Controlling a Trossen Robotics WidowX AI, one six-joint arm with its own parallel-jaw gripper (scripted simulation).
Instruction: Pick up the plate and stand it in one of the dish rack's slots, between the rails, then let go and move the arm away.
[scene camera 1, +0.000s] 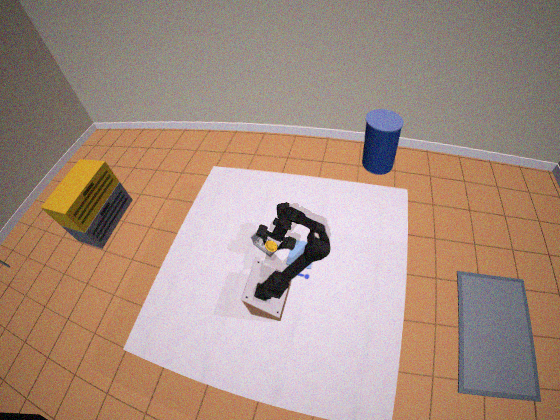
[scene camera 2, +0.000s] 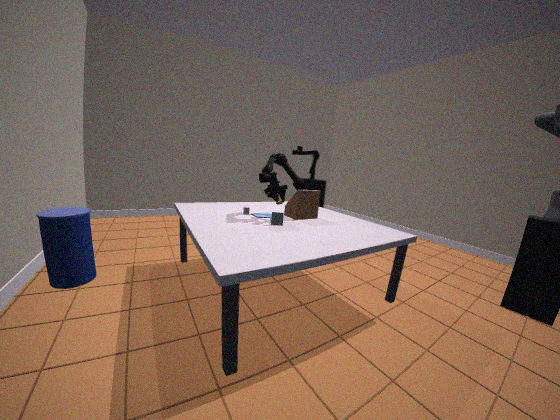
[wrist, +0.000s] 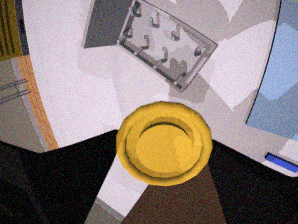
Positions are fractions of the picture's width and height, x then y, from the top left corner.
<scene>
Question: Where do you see my gripper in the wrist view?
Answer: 0.55, 0.63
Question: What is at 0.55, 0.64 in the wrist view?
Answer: A yellow plate.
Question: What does my gripper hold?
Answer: A yellow plate.
</scene>
